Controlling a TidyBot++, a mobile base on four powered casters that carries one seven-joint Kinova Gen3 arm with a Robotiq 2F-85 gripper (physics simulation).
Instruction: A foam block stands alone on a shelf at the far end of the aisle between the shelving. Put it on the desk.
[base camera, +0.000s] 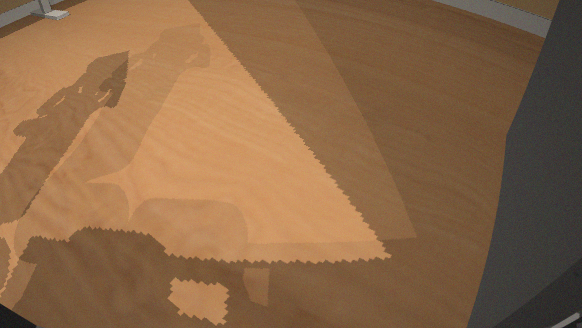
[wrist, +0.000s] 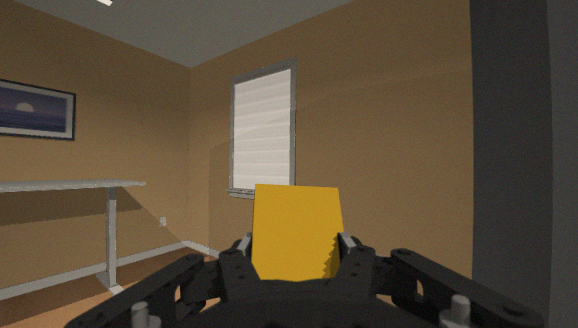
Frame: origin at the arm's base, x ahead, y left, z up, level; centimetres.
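Seen in the pictures: gripper, fingertip midpoint: (wrist: 296, 244).
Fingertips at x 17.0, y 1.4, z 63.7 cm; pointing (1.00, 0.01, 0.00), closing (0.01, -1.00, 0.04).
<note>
A point is followed by its place in that frame.
The yellow foam block (wrist: 297, 230) @[z 65.2, x 15.4, y 1.3 cm] is upright between the two fingers of my gripper (wrist: 296, 244) @[z 63.7, x 17.0, y 1.4 cm] in the wrist view. The gripper is shut on it, with a finger pad against its left and right sides. The desk (wrist: 70, 186) @[z 54.6, x 140.7, y 151.7 cm] shows at the left of the wrist view, with a pale top and a light grey leg, apart from the block and farther off. In the base camera view the foot of the desk (base camera: 50, 15) @[z -37.5, x 176.3, y 149.9 cm] shows at the top left. The gripper and the block do not show in the base camera view, where shadows fall on the floor.
A dark grey shelving panel (base camera: 540, 150) @[z -25.0, x 34.1, y -28.7 cm] (wrist: 510, 150) @[z 71.5, x 27.3, y -24.3 cm] stands close on the right in both views. A window (wrist: 262, 130) @[z 106.1, x 226.2, y 34.8 cm] is in the tan wall ahead, and a framed picture (wrist: 37, 110) @[z 115.4, x 175.4, y 222.9 cm] hangs above the desk. The wood floor (base camera: 225, 150) @[z -39.7, x 50.3, y 11.5 cm] carries a bright patch of light.
</note>
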